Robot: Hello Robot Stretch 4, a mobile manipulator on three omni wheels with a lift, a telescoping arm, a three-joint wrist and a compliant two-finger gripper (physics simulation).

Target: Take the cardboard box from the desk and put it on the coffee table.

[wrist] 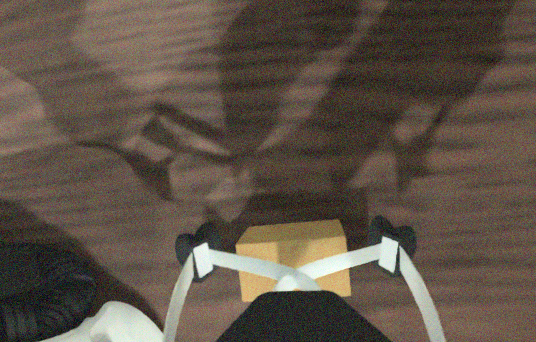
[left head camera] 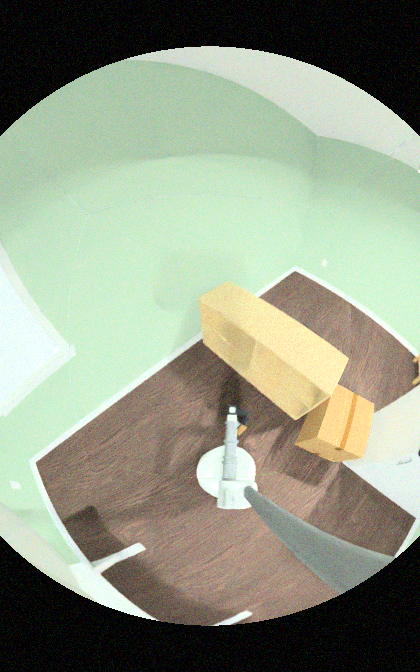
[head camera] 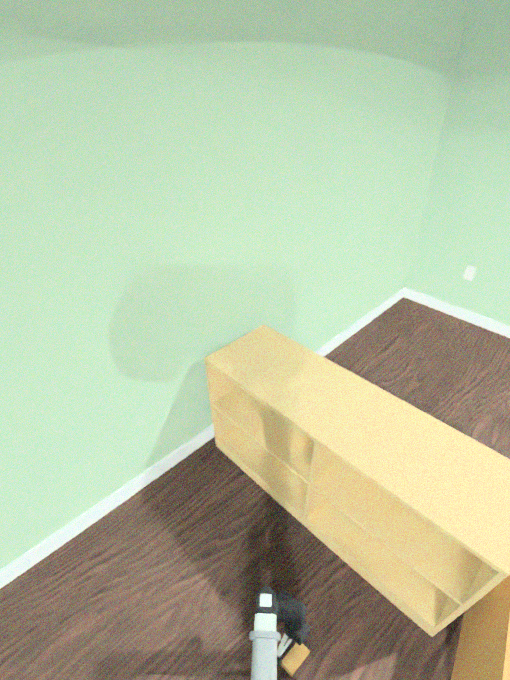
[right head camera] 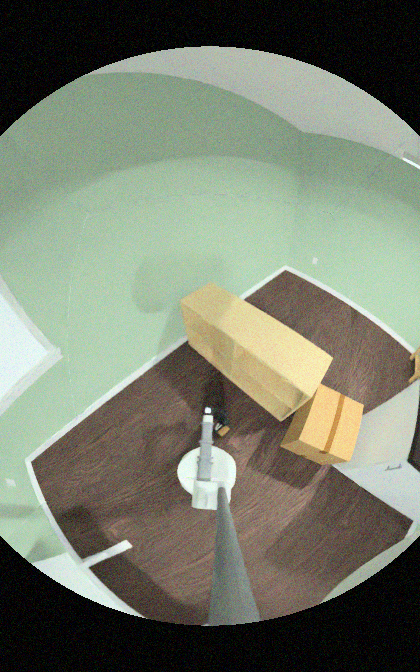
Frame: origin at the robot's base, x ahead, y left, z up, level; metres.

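Seen in the pictures: gripper, fingertip midpoint: [wrist: 293, 238] [head camera: 290, 647] [right head camera: 221, 426].
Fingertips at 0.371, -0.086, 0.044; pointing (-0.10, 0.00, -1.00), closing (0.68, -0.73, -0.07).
Observation:
Offsets run from my fingertips to a thing's top centre, as dx, dy, dz.
A small plain tan cardboard box @[-0.023, -0.019, -0.011] [head camera: 294, 659] [left head camera: 242, 429] [right head camera: 223, 430] [wrist: 312, 233] lies below my gripper and appears to rest on the dark wood floor. In the wrist view, it is centred between the two fingertips with a gap on each side. My gripper [head camera: 284, 647] [wrist: 293, 238] is part open, points down and holds nothing. A much larger taped cardboard box @[-0.087, -0.805, +0.335] [left head camera: 336, 425] [right head camera: 327, 425] stands at the right; part of it shows in the head view. I cannot make out a desk or a coffee table for certain.
A long light-wood shelf unit [head camera: 351, 406] [left head camera: 280, 332] [right head camera: 262, 332] stands ahead and to the right, one end by the green wall [head camera: 164, 192]. The large box is close to its near end. A white panel with a handle [left head camera: 390, 475] [right head camera: 385, 477] is farther right.

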